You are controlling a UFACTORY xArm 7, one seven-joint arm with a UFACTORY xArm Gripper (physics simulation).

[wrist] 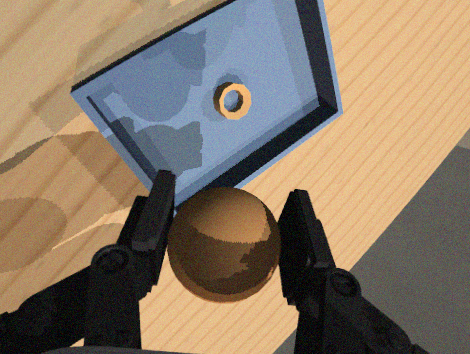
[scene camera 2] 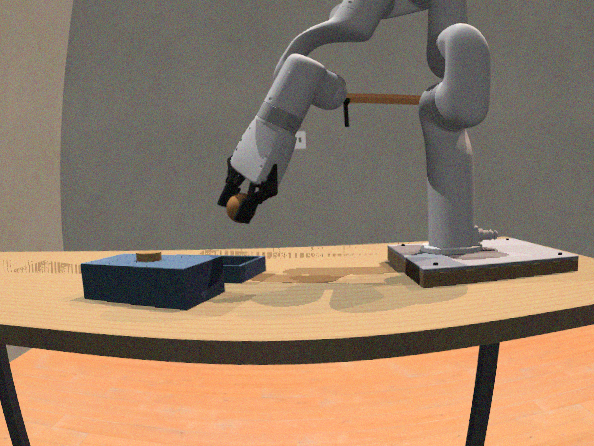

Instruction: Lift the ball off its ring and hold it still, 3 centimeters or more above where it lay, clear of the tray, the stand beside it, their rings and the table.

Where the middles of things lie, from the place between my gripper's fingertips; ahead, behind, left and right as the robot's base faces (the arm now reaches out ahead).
Now: hand 1 cm past the orange ball point(wrist: 224, 244), 1 cm to the left of it and 1 cm below it. Round my hand: blue stand point(scene camera 2: 147, 278): 7 cm ahead, 20 cm to the left, 8 cm below; then blue tray point(scene camera 2: 237, 268): 6 cm ahead, 9 cm below.
